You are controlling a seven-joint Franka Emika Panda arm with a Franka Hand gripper.
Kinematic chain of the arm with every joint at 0, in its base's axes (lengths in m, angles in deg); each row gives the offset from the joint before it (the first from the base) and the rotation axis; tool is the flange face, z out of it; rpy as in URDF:
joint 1: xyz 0 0 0.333 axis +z
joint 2: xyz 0 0 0 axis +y
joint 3: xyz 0 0 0.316 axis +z
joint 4: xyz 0.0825 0 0 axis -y
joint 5: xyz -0.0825 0 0.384 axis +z
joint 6: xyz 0 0 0 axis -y
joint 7: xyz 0.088 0 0 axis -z
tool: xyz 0 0 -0.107 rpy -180 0 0
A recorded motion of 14 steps. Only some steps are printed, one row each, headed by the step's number.
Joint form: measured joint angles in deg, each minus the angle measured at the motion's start. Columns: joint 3, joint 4, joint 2, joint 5, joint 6, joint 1, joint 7.
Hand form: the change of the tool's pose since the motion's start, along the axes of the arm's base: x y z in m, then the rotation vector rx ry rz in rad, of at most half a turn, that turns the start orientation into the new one. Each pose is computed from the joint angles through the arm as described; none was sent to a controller.
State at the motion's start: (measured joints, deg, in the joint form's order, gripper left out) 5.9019 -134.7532 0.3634 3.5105 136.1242 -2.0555 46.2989
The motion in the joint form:
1: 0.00 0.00 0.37 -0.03 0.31 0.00 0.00
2: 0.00 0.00 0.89 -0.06 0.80 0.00 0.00
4: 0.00 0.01 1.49 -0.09 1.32 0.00 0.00
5: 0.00 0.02 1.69 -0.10 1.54 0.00 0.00
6: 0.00 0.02 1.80 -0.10 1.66 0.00 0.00
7: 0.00 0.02 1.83 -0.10 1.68 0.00 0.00
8: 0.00 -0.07 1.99 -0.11 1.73 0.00 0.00
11: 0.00 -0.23 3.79 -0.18 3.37 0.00 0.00
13: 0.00 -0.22 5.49 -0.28 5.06 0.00 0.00
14: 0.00 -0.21 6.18 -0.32 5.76 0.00 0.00
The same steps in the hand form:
1: 0.0005 0.0000 -0.0028 0.0000 0.0010 0.0001
2: 0.0014 0.0000 -0.0065 0.0002 0.0015 0.0001
4: 0.0023 0.0000 -0.0109 0.0004 0.0027 0.0001
5: 0.0027 0.0000 -0.0123 0.0005 0.0022 0.0001
6: 0.0029 0.0000 -0.0130 0.0006 0.0020 0.0000
7: 0.0029 0.0000 -0.0133 0.0007 0.0022 0.0000
8: 0.0024 -0.0001 -0.0153 0.0005 0.0057 0.0001
11: 0.0037 -0.0001 -0.0297 0.0013 0.0112 -0.0003
13: 0.0057 -0.0002 -0.0420 0.0020 0.0111 -0.0003
14: 0.0065 -0.0001 -0.0470 0.0023 0.0108 -0.0003

